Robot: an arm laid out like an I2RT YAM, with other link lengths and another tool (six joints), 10 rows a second.
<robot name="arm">
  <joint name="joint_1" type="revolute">
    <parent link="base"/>
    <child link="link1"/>
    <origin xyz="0 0 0.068" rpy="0 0 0"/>
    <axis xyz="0 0 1"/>
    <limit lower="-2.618" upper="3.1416"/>
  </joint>
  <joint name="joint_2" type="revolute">
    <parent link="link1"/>
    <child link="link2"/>
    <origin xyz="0.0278 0.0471 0.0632" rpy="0 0 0"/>
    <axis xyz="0 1 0"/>
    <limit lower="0" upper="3.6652"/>
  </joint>
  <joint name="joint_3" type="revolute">
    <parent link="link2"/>
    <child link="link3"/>
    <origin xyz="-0.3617 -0.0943 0" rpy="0 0 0"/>
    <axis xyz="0 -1 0"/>
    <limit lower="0" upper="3.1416"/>
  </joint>
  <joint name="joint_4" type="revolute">
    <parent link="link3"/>
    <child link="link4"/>
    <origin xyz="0.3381 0.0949 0.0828" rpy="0 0 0"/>
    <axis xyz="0 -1 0"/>
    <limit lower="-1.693" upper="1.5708"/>
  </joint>
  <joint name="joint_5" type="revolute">
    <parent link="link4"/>
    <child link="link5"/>
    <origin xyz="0.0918 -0.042 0.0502" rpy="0 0 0"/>
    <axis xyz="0 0 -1"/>
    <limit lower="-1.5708" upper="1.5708"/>
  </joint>
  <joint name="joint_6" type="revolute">
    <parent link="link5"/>
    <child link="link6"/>
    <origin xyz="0.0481 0 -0.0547" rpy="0 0 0"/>
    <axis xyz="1 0 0"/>
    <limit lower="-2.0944" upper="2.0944"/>
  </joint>
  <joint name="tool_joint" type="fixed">
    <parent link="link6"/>
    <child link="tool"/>
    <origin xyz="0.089 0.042 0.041" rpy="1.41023 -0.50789 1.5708"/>
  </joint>
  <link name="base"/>
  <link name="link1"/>
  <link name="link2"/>
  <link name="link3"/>
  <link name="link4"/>
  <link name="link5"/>
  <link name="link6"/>
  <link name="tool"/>
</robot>
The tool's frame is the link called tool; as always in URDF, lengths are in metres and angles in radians.
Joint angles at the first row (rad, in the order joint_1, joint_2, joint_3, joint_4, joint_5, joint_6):
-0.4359 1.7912 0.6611 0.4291 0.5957 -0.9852
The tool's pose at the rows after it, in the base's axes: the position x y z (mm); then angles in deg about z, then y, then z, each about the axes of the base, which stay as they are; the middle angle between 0 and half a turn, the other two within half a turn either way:
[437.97, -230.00, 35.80, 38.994, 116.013, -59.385]
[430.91, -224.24, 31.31, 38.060, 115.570, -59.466]
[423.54, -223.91, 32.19, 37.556, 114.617, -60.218]
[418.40, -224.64, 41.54, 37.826, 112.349, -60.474]
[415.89, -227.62, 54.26, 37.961, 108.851, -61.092]
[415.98, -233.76, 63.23, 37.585, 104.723, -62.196]
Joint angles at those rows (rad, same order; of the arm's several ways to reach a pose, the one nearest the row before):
-0.4266 1.8211 0.6494 0.4706 0.6245 -1.0102
-0.4176 1.8172 0.6182 0.5034 0.6377 -1.0231
-0.4178 1.8046 0.5921 0.5306 0.6551 -1.0315
-0.4180 1.7767 0.5630 0.5758 0.6721 -1.0468
-0.4159 1.7540 0.5368 0.6466 0.7033 -1.0739
-0.4142 1.7613 0.5170 0.7556 0.7446 -1.1177

